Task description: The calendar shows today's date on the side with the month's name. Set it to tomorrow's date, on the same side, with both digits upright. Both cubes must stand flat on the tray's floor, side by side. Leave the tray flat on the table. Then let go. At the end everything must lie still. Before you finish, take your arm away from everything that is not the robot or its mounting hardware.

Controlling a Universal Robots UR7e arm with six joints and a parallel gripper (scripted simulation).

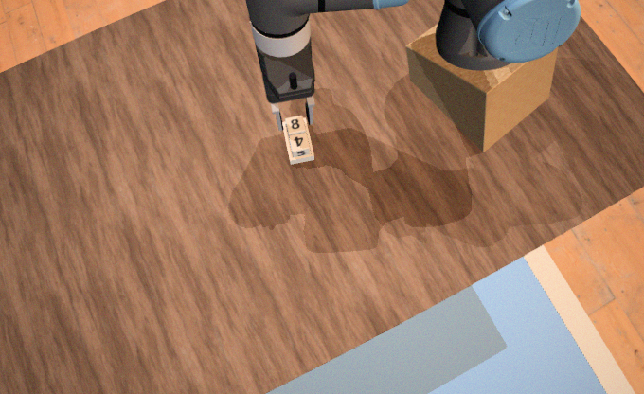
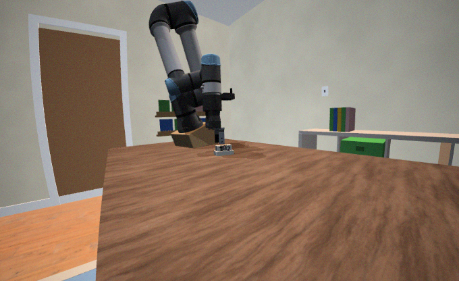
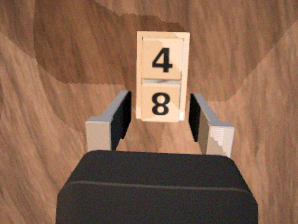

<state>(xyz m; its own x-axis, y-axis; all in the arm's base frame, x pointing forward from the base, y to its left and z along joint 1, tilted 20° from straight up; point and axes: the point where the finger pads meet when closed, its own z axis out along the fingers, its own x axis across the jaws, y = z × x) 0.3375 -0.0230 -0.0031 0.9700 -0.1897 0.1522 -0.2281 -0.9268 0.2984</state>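
Now: the calendar tray 20 mm to the left of my hand and 60 mm below it. From my hand the other things lie so: digit cube: 10 mm ahead, 30 mm to the left, 40 mm below.
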